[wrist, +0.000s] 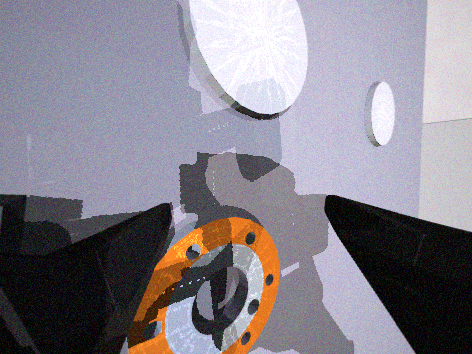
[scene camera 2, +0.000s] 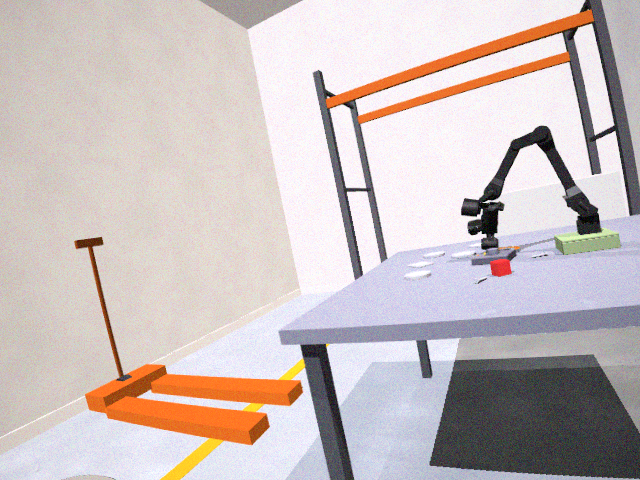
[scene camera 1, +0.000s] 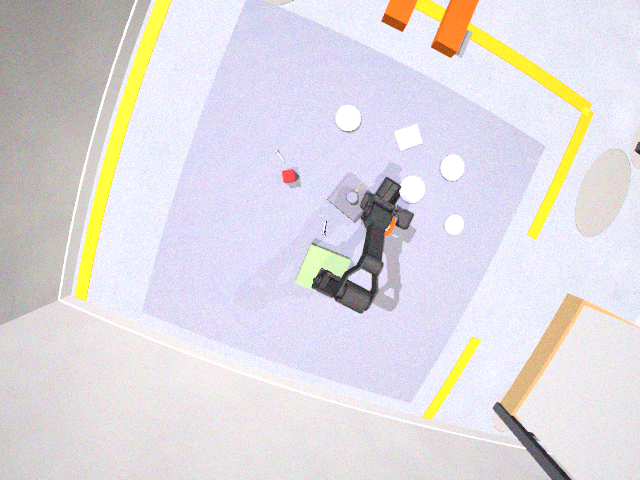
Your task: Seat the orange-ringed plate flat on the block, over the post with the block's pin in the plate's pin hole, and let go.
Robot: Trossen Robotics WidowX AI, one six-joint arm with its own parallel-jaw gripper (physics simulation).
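Where they show: gripper, fingertip midpoint: (wrist: 248, 206); arm's base, link origin: (scene camera 2: 590, 232) (scene camera 1: 324, 278).
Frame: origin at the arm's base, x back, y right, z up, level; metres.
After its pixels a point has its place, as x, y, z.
Note:
The orange-ringed plate (wrist: 271, 255) @[-0.309, 0.122, -0.035] (scene camera 1: 390, 226) @[-0.301, 0.116, -0.035] lies on the table beside the block, with a pale inner ring, a dark-edged centre hole and small holes. In the wrist view it is low, nearer the left finger, which hides part of its edge. My gripper (wrist: 248, 206) @[-0.354, 0.085, -0.019] (scene camera 2: 489, 246) @[-0.354, 0.085, -0.019] is open, pointing down and holding nothing; its fingertips are hidden in scene camera 1. The dark grey block (scene camera 1: 339, 198) @[-0.285, -0.111, -0.022] (scene camera 2: 488, 260) @[-0.320, -0.137, -0.032] has a round post (scene camera 1: 352, 197) @[-0.312, -0.075, -0.003] and small orange marks near it. The block is left of the gripper in scene camera 1. Which mark is the pin I cannot tell.
White discs (scene camera 1: 347, 118) @[-0.544, -0.239, -0.035] (scene camera 1: 412, 189) @[-0.464, 0.110, -0.037] (scene camera 1: 452, 167) @[-0.622, 0.199, -0.036] (scene camera 1: 453, 224) @[-0.446, 0.336, -0.039] and a white square (scene camera 1: 408, 137) @[-0.616, -0.010, -0.041] lie around the block and gripper. A red cube (scene camera 1: 288, 176) @[-0.254, -0.308, -0.006] (scene camera 2: 500, 267) @[-0.253, -0.332, -0.021] stands left of the block. The arm's base stands on a green box (scene camera 1: 326, 258) @[-0.072, -0.036, 0.000] (scene camera 2: 586, 243) @[-0.020, -0.101, -0.019].

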